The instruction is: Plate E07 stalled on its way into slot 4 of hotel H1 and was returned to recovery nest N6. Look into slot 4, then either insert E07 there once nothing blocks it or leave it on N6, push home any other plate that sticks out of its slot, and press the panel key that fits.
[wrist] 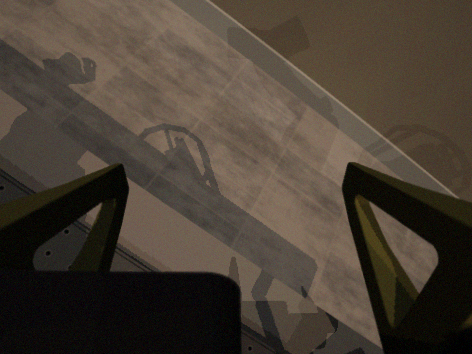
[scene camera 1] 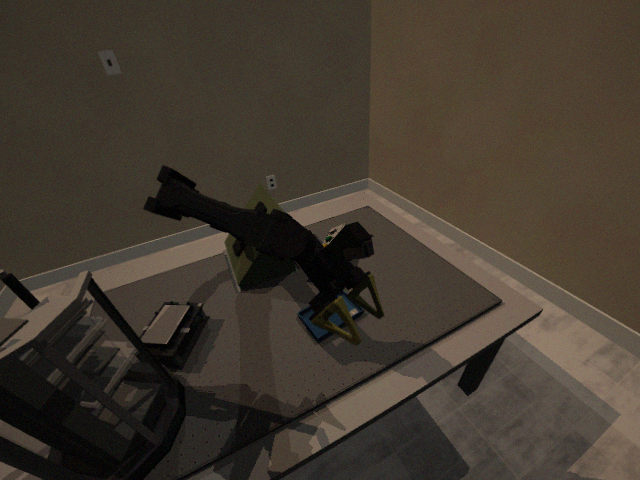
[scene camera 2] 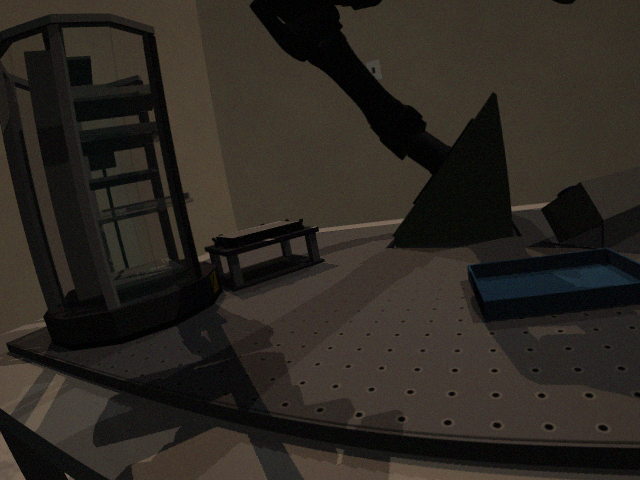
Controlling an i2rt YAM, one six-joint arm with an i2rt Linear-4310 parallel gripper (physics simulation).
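Where they show: gripper, between the fingertips: [wrist: 235,175] [scene camera 1: 371,329]; arm's base, origin of its link: [scene camera 2: 447,164].
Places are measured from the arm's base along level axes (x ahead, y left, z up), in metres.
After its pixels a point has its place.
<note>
My gripper [scene camera 1: 369,328] @[x 0.602, y 0.087, z 0.098 m] [wrist: 235,175] @[x 0.602, y 0.087, z 0.098 m] is open and empty, its yellow fingers wide apart above the blue tray. A light-topped plate [scene camera 1: 166,324] @[x 0.250, y -0.297, z -0.050 m] [scene camera 2: 258,231] @[x 0.267, y -0.280, z -0.051 m] lies on the dark raised nest [scene camera 2: 233,271] @[x 0.336, y -0.290, z -0.096 m]; its label is not readable. The hotel [scene camera 1: 56,312] @[x 0.479, y -0.313, z 0.251 m] [scene camera 2: 129,321] @[x 0.505, y -0.315, z -0.102 m] stands beside the nest, with several shelf levels. A clear plate [scene camera 2: 185,197] @[x 0.363, y -0.325, z 0.024 m] sticks out past the hotel's right-hand post at a middle level. Slot numbers and whatever lies deep in slot 4 cannot be made out. The key panel [scene camera 1: 334,233] @[x 0.114, y 0.272, z -0.054 m] shows green and yellow spots, partly hidden by the arm.
The blue tray [scene camera 1: 309,321] @[x 0.369, y 0.050, z -0.122 m] [scene camera 2: 558,304] @[x 0.431, y 0.103, z -0.117 m] lies under the gripper, with a small pale patch inside. A green wedge-shaped block [scene camera 1: 248,266] @[x 0.131, y -0.050, z -0.052 m] [scene camera 2: 465,201] @[x 0.142, y 0.029, z -0.061 m] stands by the arm. The wrist view shows the table edge, floor and wall [wrist: 425,65].
</note>
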